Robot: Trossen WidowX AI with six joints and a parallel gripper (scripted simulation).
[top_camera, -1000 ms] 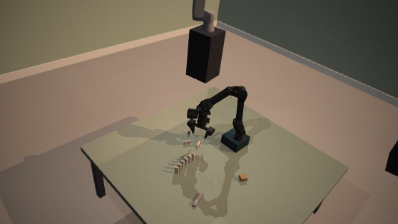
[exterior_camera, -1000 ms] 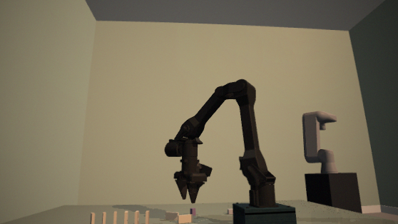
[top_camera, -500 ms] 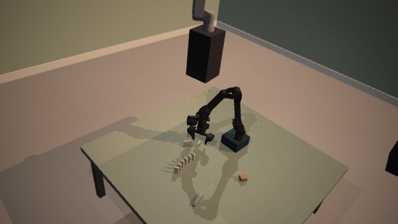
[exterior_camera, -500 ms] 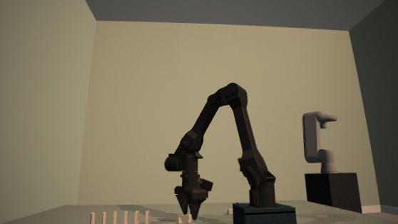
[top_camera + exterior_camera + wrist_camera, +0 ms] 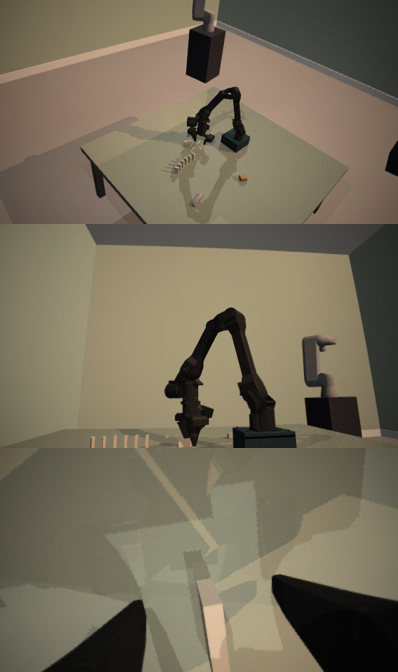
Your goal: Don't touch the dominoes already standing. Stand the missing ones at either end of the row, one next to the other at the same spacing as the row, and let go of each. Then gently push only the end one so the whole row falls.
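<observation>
Now: gripper tip 40 mm past the purple cube, 120 mm to the left of it and 10 mm below it. The rest, counted from my gripper tip: grey bar: 390 mm ahead, 270 mm to the left; then orange block: 80 mm ahead, 390 mm to the left, 10 mm above.
</observation>
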